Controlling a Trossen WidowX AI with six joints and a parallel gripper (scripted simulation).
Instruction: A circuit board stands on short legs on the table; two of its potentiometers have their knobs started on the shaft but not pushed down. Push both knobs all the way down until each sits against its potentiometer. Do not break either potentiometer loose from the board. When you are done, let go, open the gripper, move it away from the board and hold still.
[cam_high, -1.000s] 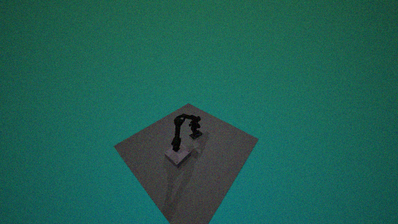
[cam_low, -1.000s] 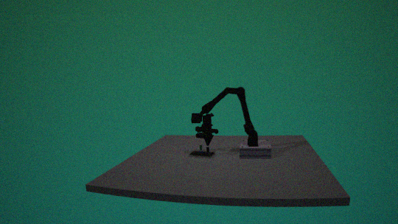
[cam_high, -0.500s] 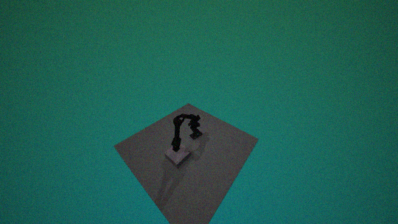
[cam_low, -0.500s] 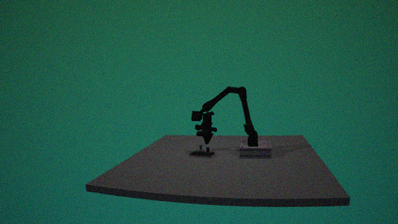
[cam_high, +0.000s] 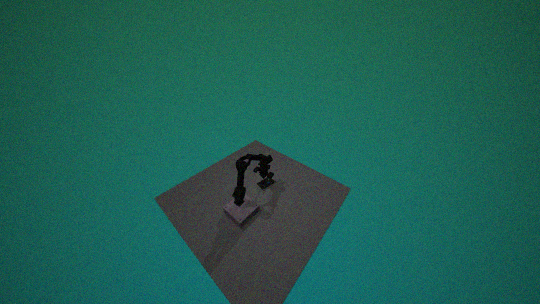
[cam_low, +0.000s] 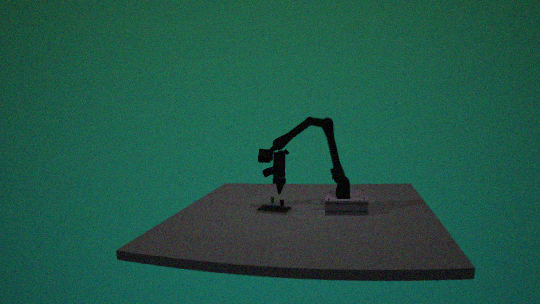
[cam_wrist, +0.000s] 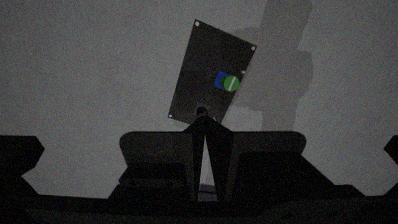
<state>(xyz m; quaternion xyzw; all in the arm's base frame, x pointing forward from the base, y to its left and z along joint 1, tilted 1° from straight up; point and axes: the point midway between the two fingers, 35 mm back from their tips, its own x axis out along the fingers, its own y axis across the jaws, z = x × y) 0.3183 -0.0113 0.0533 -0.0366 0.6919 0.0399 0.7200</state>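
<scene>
My gripper tip is now 10 mm past the dark round knob and 50 mm above it. Also, from my gripper tip: green knob: 40 mm ahead, 30 mm to the right, 40 mm below.
</scene>
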